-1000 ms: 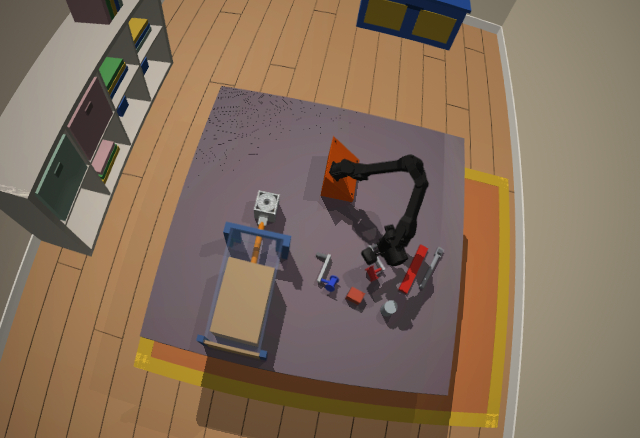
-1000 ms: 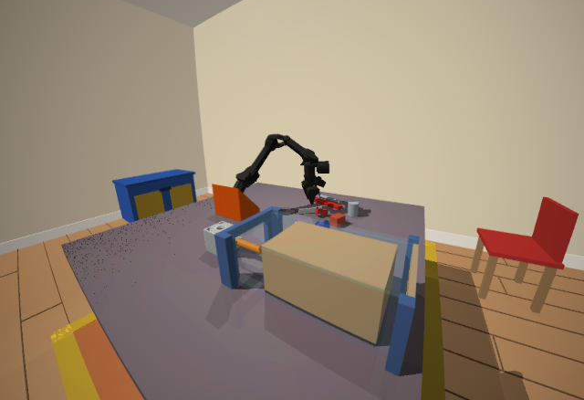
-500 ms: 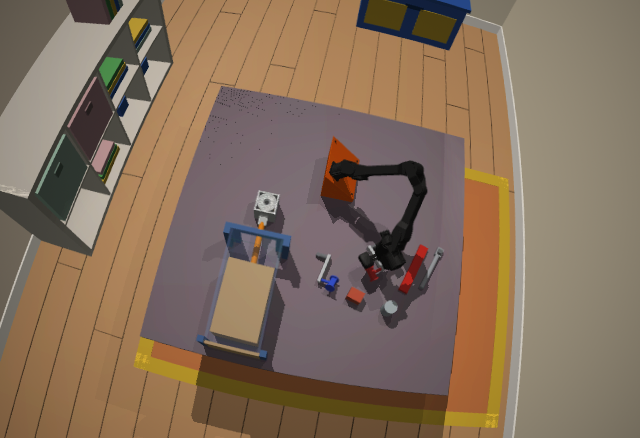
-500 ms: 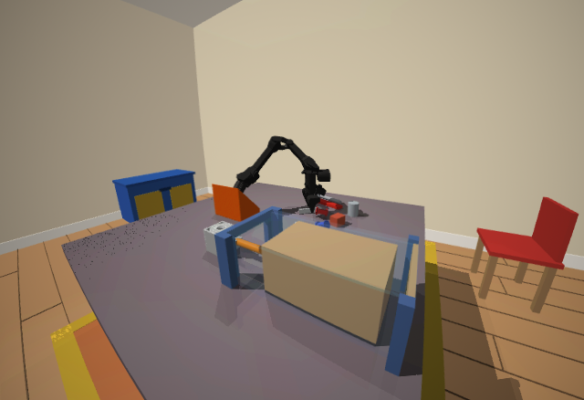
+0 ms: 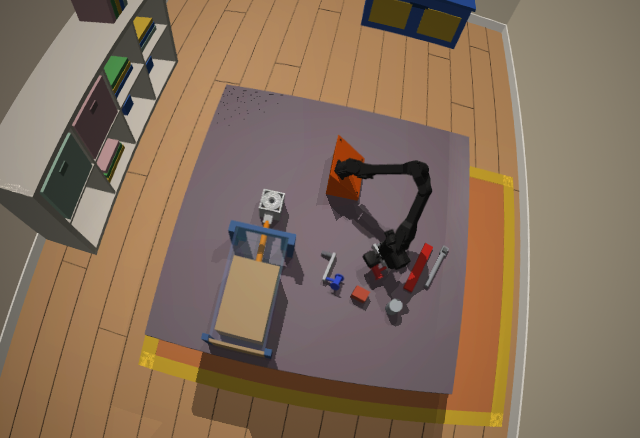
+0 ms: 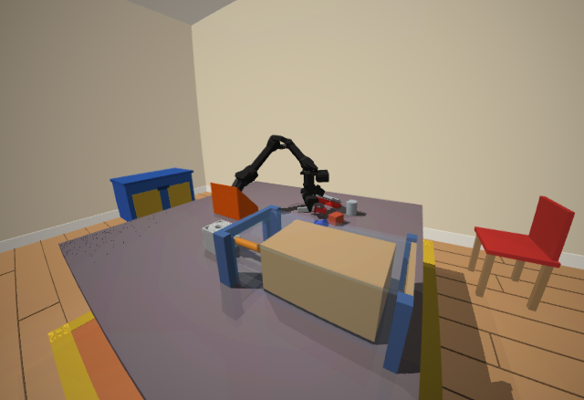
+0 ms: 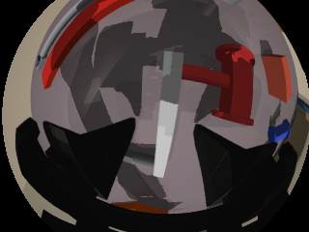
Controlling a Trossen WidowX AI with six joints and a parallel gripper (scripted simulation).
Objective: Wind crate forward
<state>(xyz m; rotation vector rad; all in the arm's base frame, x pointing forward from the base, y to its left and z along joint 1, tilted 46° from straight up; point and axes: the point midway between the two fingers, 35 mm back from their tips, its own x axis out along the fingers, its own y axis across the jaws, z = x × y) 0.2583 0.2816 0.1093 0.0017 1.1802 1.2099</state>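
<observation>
The red grip lies 60 mm ahead of my gripper tip, 10 mm to the left of it and 10 mm above it. The rest, counted from my gripper tip: grey crank handle 120 mm ahead, 190 mm to the right, 10 mm above; then red bar 10 mm behind, 170 mm to the left; then winch handle 20 mm ahead, 10 mm above.
</observation>
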